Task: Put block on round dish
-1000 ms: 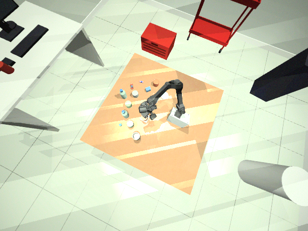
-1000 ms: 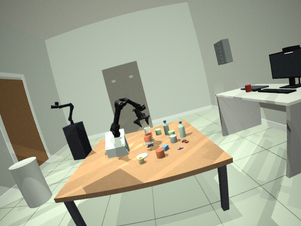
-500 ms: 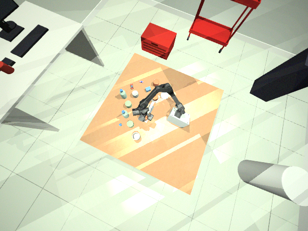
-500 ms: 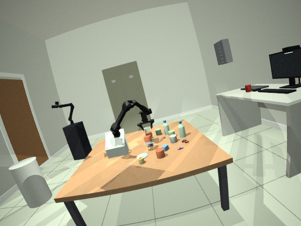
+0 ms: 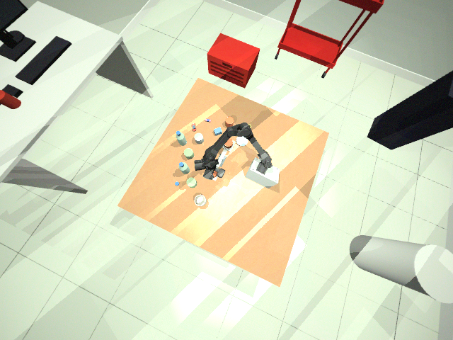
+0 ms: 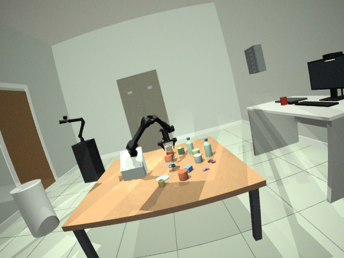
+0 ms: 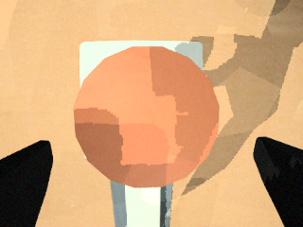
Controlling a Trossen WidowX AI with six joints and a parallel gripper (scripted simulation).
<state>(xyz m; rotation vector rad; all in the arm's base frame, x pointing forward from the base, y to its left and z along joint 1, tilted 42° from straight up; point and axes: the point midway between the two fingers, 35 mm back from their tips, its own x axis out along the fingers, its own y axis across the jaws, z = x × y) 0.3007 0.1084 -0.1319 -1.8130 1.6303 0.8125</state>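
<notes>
Now: gripper tip 7 cm above the grey block. The rest, counted from my gripper tip: grey cylinder: 25 cm ahead, 17 cm to the right, 7 cm below; then blue block: 34 cm to the right, 16 cm ahead, 9 cm below; then balance beam: 14 cm to the right, 7 cm below, 1 cm ahead.
</notes>
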